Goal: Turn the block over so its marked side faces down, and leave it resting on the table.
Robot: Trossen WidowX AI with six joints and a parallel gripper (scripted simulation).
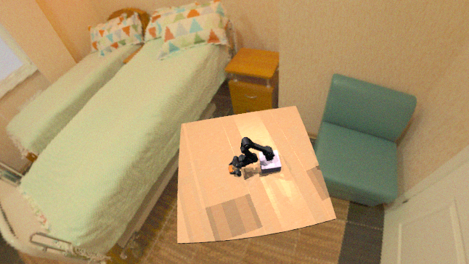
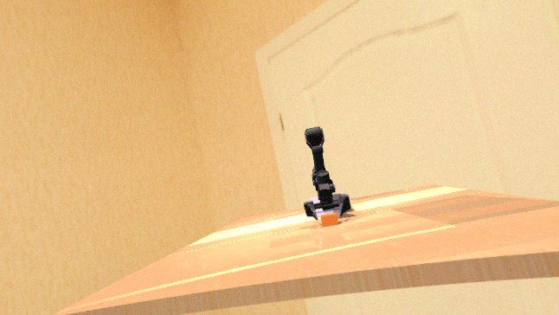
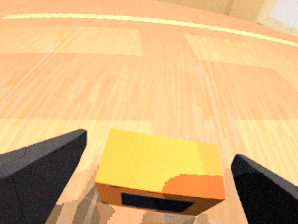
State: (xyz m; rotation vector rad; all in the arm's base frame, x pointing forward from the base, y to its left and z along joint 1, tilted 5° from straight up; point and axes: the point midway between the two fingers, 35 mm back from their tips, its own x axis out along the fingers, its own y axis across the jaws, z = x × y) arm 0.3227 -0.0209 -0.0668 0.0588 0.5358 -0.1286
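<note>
My gripper tip is now 20 mm past the orange block and 10 mm above it.
</note>
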